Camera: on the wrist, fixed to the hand. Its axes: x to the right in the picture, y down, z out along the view.
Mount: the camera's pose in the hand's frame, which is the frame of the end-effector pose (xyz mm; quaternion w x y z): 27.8 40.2 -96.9 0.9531 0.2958 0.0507 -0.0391
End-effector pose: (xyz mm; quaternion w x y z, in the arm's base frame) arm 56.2 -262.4 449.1 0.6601 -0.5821 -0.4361 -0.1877
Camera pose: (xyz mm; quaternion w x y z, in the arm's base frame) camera 136.5 -335.4 452.5 0.8161 -0.3330 -0.4605 -0.1052
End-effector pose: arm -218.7 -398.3 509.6 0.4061 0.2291 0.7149 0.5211
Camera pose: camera -317.7 -417.4 549.8 0.3034 0.2841 0.8650 0.2809
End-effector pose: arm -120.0 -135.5 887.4 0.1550 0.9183 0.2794 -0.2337
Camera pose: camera -42.8 -115.0 960.9 0.1472 -0.9220 -0.2409 0.2649
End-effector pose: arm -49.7 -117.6 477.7 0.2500 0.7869 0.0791 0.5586
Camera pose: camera -134.8 -111.5 544.7 0.0233 0.7925 0.2841 0.5391
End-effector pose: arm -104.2 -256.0 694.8 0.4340 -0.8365 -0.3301 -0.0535
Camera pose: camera -39.5 -332.0 737.3 0.6758 -0.6533 -0.3412 -0.0127
